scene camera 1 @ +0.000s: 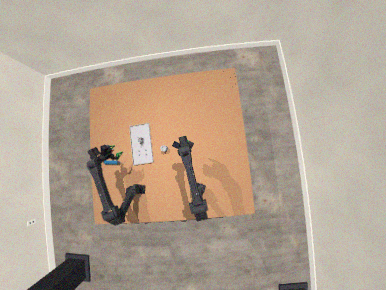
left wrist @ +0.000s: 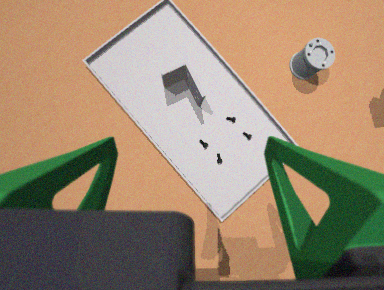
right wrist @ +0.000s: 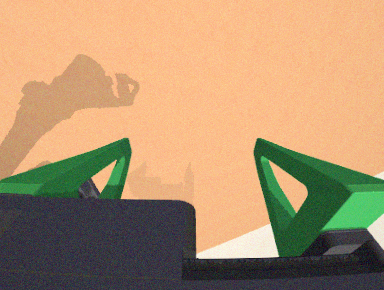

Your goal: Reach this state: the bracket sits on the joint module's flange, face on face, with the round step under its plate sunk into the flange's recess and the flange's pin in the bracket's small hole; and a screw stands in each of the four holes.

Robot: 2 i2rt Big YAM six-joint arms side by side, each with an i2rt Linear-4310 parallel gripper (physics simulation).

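Frame: origin at the left arm's base, x ahead, y left, z up, level; millimetres.
Where they show: left gripper, fingertip midpoint: (scene camera 1: 118, 148) (left wrist: 191, 145); right gripper, fingertip midpoint: (right wrist: 192, 144); left arm's base, link origin: (scene camera 1: 139, 188); right arm's base, link origin: (scene camera 1: 199, 187).
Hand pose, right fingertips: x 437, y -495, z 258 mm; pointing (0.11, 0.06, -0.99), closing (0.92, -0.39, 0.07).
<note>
Each offset is from my right fingertips to the top centre of the thing. "spot": to the spot under its first point. Level surfaces: height alone.
The grey bracket @[dy +522, dx +62, dz -184 mm] (scene camera 1: 141, 141) (left wrist: 176, 81) stands in the white tray @[dy +515, dx +33, dz -242 mm] (scene camera 1: 140, 129) (left wrist: 125, 62), apart from the joint module. Several black screws @[dy +461, dx -27, dz -243 mm] (left wrist: 231, 119) @[dy +448, dx -72, dz -243 mm] (left wrist: 247, 135) @[dy +535, dx -43, dz -243 mm] (left wrist: 203, 144) @[dy +522, dx -84, dz -243 mm] (left wrist: 219, 158) lie loose in the tray. The grey joint module @[dy +256, dx -1, dz -194 mm] (scene camera 1: 164, 149) (left wrist: 313, 57) stands upright on the table right of the tray, its flange with recess and holes facing up. My left gripper (scene camera 1: 115, 151) (left wrist: 191, 145) is open and empty, above the table left of the tray in the scene view. My right gripper (right wrist: 192, 144) is open and empty, above the table to the right of the module.
A blue-handled tool @[spot: dy +813, dx -184, dz -219 mm] (scene camera 1: 111, 162) lies left of the tray, close to the left gripper in the scene view. The orange table top @[dz -258 mm] (scene camera 1: 200, 100) carries shadows of both arms. Pale floor shows at the lower right of the right wrist view.
</note>
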